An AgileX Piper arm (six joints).
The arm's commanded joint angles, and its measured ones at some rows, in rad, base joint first. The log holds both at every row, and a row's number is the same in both.
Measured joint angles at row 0:
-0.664 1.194 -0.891 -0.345 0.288 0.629
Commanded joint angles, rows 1 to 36:
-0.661 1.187 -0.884 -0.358 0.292 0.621
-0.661 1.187 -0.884 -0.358 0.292 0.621
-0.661 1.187 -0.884 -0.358 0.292 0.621
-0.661 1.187 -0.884 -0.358 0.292 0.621
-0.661 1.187 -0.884 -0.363 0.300 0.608
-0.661 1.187 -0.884 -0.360 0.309 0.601
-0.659 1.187 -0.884 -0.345 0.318 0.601
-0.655 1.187 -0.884 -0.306 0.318 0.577
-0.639 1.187 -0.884 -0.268 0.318 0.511
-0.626 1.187 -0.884 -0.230 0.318 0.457
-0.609 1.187 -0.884 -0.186 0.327 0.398
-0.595 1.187 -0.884 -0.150 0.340 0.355
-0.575 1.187 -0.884 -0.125 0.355 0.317
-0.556 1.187 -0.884 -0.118 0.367 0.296
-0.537 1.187 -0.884 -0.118 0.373 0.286
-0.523 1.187 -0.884 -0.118 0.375 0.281
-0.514 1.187 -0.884 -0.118 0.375 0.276
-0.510 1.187 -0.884 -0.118 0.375 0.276
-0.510 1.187 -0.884 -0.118 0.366 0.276
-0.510 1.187 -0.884 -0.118 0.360 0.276
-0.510 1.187 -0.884 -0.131 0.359 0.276
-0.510 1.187 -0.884 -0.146 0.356 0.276
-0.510 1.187 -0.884 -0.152 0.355 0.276
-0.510 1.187 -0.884 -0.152 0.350 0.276
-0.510 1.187 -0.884 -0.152 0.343 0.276
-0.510 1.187 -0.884 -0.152 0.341 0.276
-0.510 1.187 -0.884 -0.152 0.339 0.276
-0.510 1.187 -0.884 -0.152 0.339 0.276
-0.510 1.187 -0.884 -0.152 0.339 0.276
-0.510 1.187 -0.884 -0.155 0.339 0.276
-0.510 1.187 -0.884 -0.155 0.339 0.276
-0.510 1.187 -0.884 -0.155 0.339 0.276
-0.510 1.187 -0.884 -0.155 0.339 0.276
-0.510 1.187 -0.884 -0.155 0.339 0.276
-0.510 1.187 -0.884 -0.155 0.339 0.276
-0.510 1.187 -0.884 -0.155 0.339 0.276
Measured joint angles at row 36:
-0.514 1.194 -0.891 -0.137 0.348 0.287
